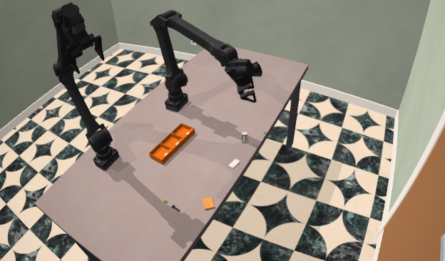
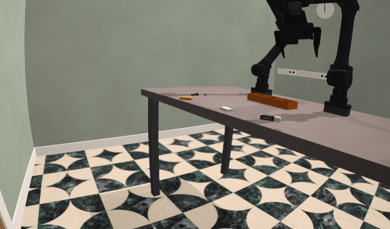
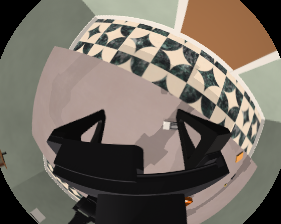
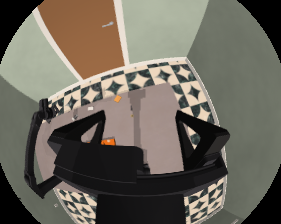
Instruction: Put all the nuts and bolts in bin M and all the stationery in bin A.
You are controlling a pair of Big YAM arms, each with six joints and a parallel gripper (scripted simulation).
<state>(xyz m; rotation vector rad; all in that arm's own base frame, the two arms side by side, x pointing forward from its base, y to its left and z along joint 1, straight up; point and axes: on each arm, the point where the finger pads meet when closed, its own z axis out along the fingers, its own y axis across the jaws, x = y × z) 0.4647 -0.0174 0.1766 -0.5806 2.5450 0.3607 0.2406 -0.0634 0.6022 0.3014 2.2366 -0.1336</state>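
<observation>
Now: the orange double bin 320 mm to the right of my left hand, 250 mm behind it and 190 mm below it. Also, from my left hand: orange notepad 500 mm to the right, 200 mm below, 110 mm ahead; then sleeved eraser 200 mm below, 80 mm to the right; then white eraser 260 mm to the right, 210 mm below, 60 mm ahead.
</observation>
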